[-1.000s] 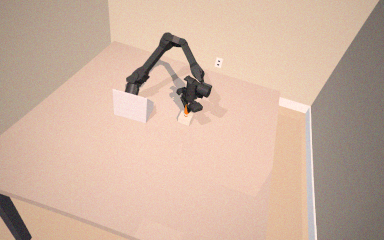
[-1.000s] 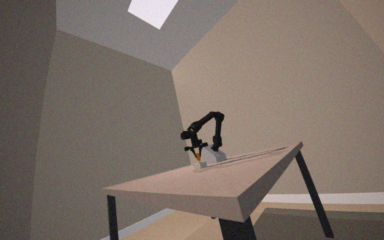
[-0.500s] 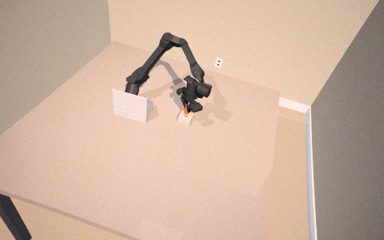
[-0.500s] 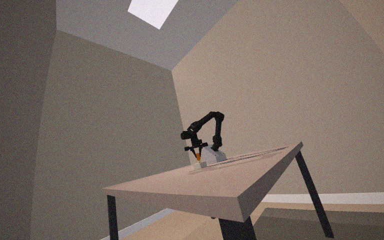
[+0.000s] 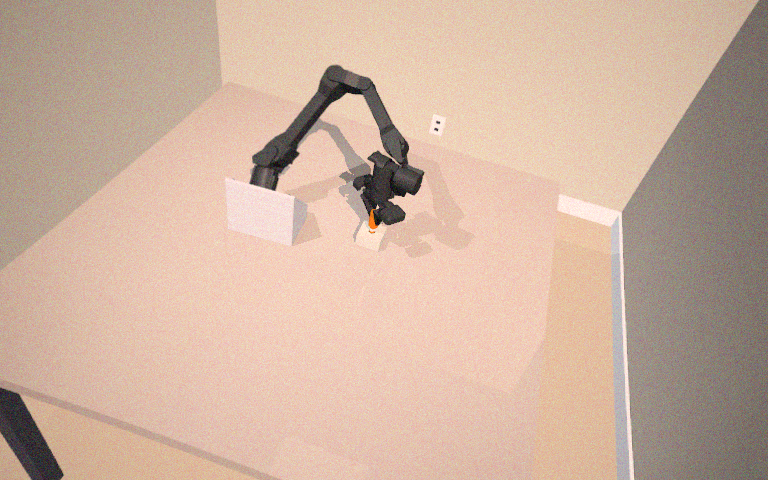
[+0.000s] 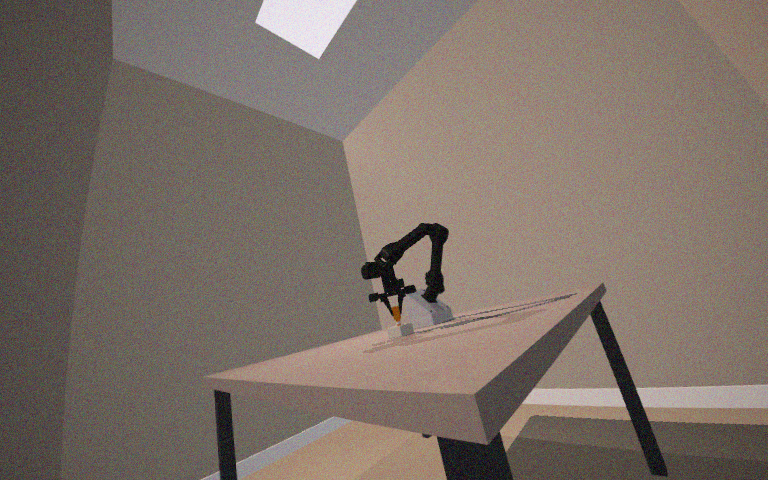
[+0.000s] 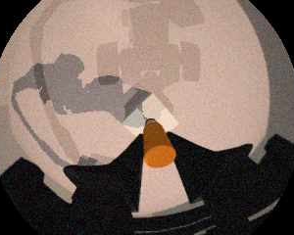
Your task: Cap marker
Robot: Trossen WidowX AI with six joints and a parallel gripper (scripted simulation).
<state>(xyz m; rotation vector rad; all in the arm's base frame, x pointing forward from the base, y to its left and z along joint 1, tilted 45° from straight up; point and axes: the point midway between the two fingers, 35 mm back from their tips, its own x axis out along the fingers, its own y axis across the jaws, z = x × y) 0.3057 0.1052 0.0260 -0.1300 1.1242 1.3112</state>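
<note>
Now: gripper tip 10 mm below the orange cap. The rest, counted from my gripper tip: holder block 60 mm below.
</note>
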